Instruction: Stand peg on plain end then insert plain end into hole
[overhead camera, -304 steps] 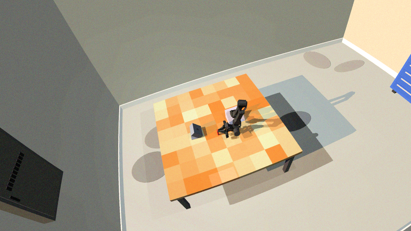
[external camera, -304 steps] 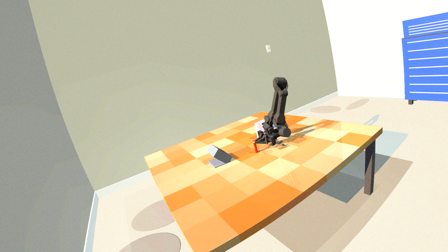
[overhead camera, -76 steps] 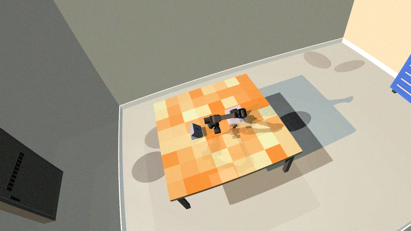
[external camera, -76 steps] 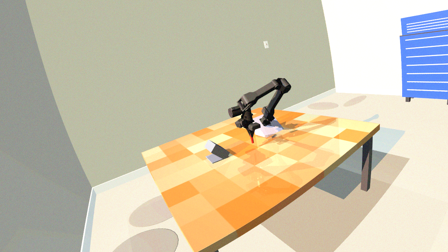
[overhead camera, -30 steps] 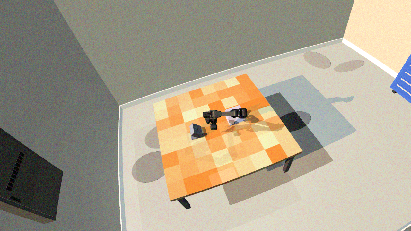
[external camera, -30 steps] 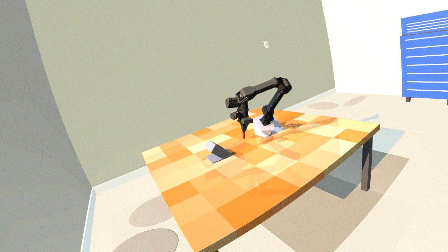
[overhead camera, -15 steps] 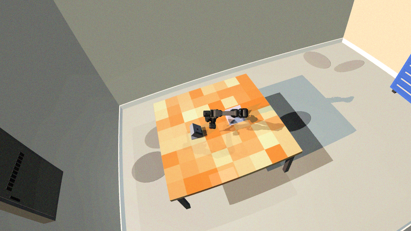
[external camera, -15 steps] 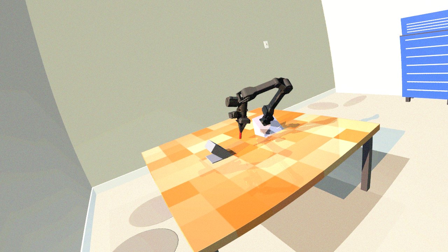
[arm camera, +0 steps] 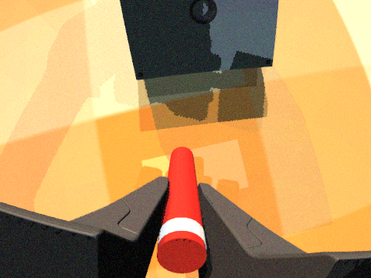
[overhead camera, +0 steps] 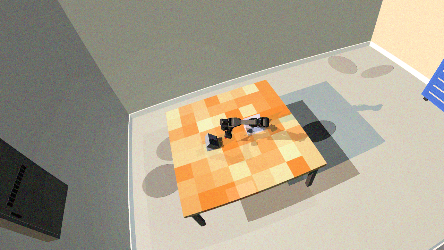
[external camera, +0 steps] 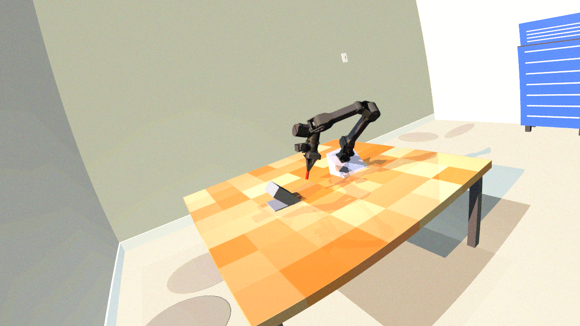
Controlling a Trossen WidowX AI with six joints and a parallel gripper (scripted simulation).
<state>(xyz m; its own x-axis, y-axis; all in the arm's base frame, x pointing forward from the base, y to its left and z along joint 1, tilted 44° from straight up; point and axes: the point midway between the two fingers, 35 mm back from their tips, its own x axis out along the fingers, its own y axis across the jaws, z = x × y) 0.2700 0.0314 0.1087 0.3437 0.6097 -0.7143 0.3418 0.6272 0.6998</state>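
My gripper tip is now 15 cm short of the dark sloped panel, 4 cm to the left of it and 7 cm above it. Also, from my gripper tip: red peg (1 cm behind, 2 cm above).
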